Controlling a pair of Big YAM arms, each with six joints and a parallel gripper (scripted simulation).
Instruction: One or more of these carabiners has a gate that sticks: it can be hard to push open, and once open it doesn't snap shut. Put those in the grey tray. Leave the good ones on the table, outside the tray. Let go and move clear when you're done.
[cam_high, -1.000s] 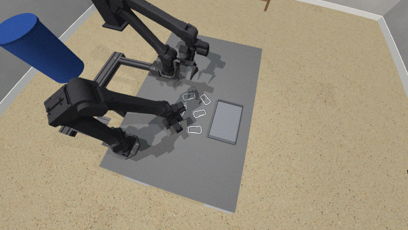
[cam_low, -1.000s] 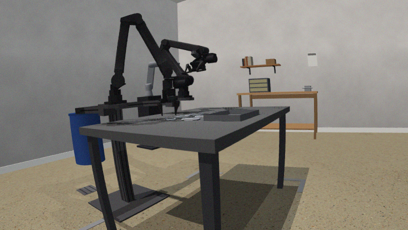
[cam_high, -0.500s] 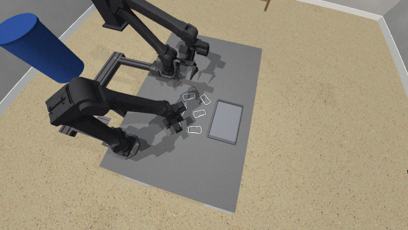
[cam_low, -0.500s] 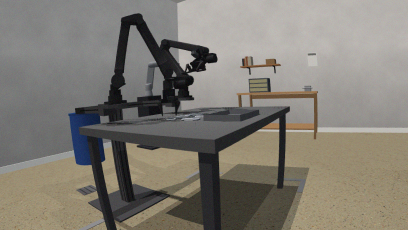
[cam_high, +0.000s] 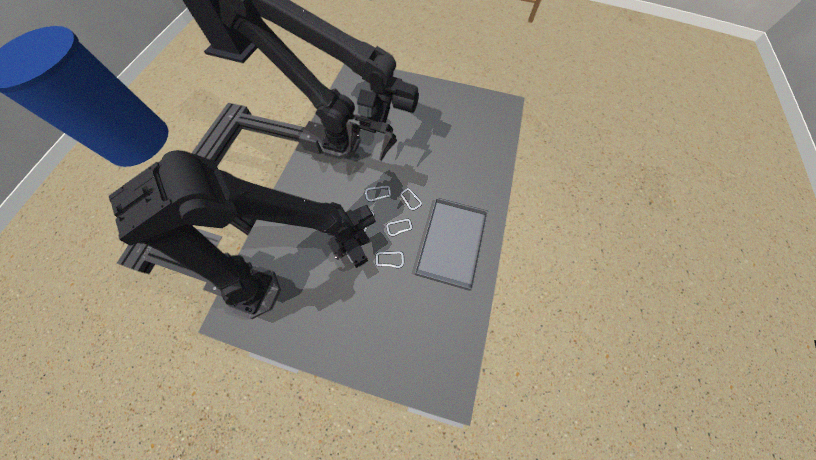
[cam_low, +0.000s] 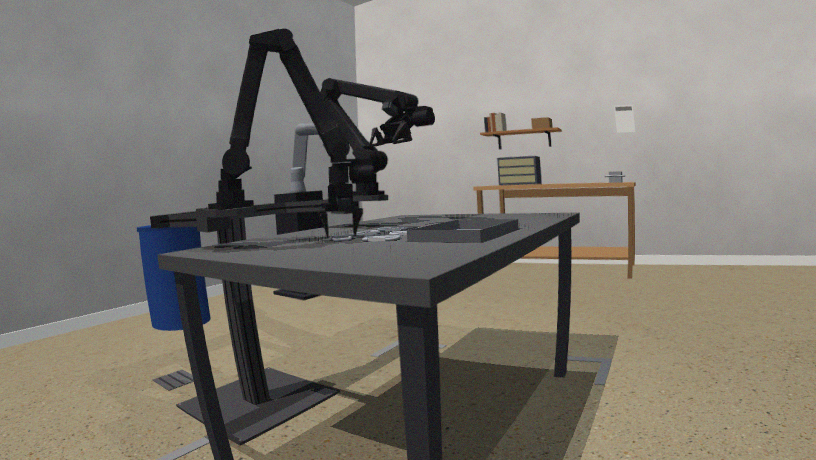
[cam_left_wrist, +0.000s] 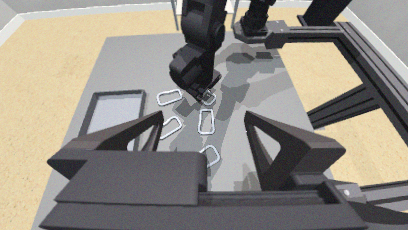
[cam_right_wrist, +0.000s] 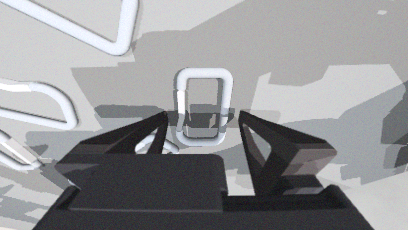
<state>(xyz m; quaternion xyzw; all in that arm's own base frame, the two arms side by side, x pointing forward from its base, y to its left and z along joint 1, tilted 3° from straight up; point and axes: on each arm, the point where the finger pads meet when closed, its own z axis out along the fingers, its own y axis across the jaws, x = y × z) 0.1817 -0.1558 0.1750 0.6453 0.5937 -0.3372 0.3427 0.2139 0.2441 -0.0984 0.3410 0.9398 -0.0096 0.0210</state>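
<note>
Right now the grey tray is 33 cm ahead of my right hand, 15 cm to the left of it and 1 cm below it.
</note>
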